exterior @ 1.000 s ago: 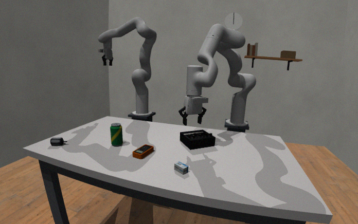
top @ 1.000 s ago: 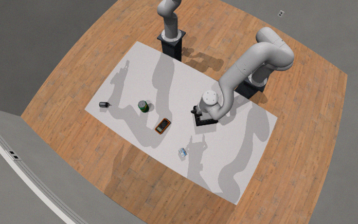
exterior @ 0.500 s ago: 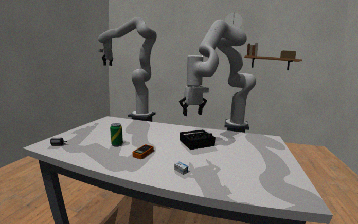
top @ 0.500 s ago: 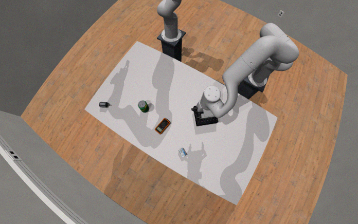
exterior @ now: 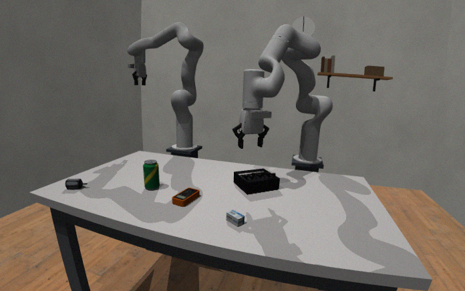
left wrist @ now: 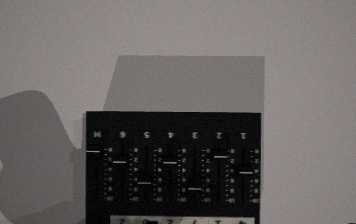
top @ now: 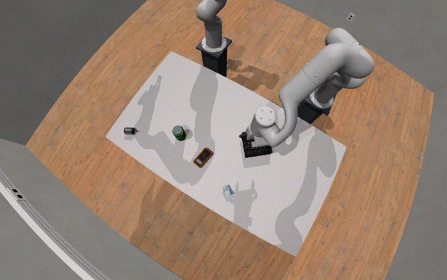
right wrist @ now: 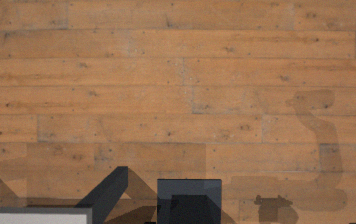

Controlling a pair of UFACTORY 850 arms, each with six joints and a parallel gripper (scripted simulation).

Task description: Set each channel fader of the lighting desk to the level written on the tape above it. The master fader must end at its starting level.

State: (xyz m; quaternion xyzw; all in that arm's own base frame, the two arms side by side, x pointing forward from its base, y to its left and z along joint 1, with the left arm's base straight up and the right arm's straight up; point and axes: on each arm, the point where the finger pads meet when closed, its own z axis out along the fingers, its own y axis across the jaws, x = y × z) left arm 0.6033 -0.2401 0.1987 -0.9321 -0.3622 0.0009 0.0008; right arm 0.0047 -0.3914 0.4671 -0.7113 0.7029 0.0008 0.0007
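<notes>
Right now my left hand is 13 cm above the fader 3, 2 cm to the right of it and 1 cm past it. From my left hand the other things lie so: fader 1: 13 cm below, 2 cm ahead, 1 cm to the right; fader 4: 13 cm below, 5 cm to the left, 1 cm behind; fader 2: 13 cm below, 2 cm to the left, 2 cm ahead.
</notes>
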